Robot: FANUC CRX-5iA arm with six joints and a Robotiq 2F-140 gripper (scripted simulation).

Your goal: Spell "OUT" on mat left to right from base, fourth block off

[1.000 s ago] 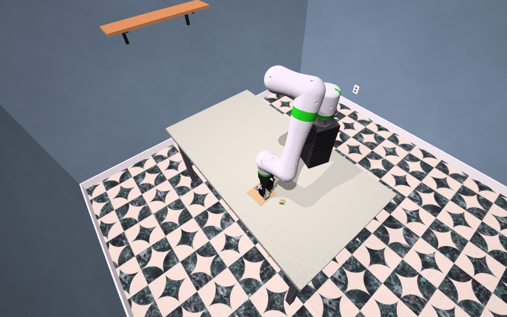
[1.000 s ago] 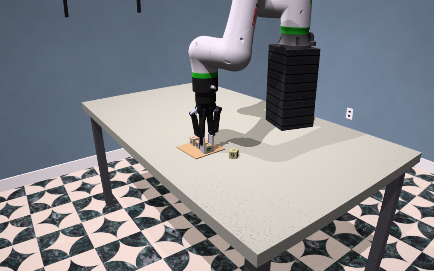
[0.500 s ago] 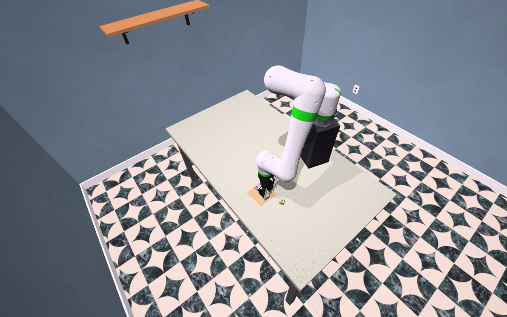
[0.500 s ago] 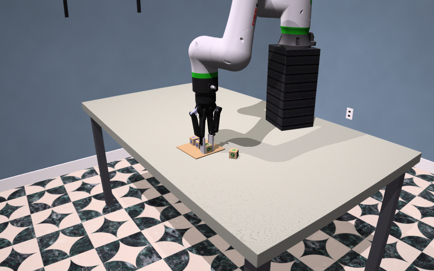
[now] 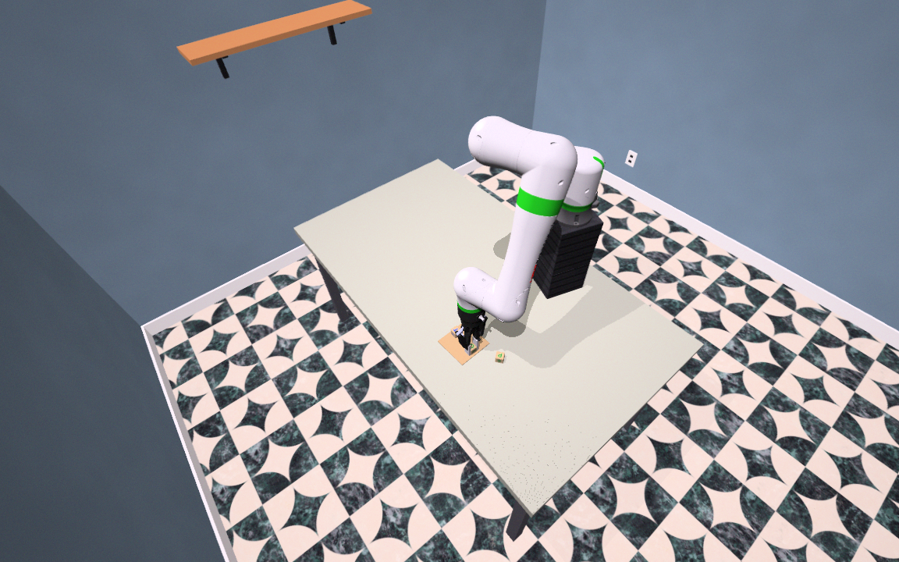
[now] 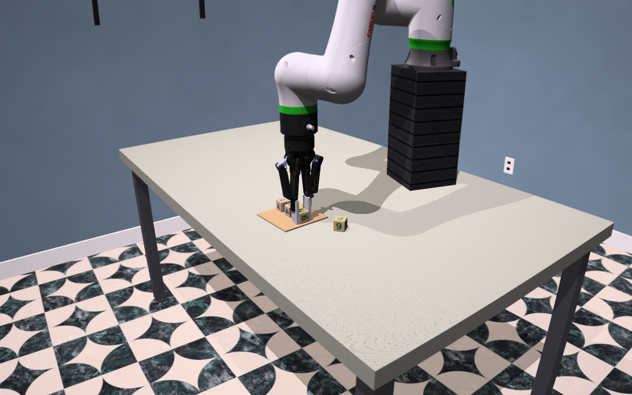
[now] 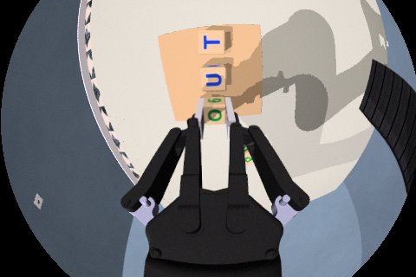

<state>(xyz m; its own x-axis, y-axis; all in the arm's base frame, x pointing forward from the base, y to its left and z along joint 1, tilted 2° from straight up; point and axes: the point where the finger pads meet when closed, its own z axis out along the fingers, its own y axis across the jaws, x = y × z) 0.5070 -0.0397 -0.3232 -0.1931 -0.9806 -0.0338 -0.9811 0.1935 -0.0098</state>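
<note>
Now: the wooden block 2 cm below my hand. The rest, counted from my hand: tan mat 5 cm to the right, 4 cm below, 1 cm behind.
</note>
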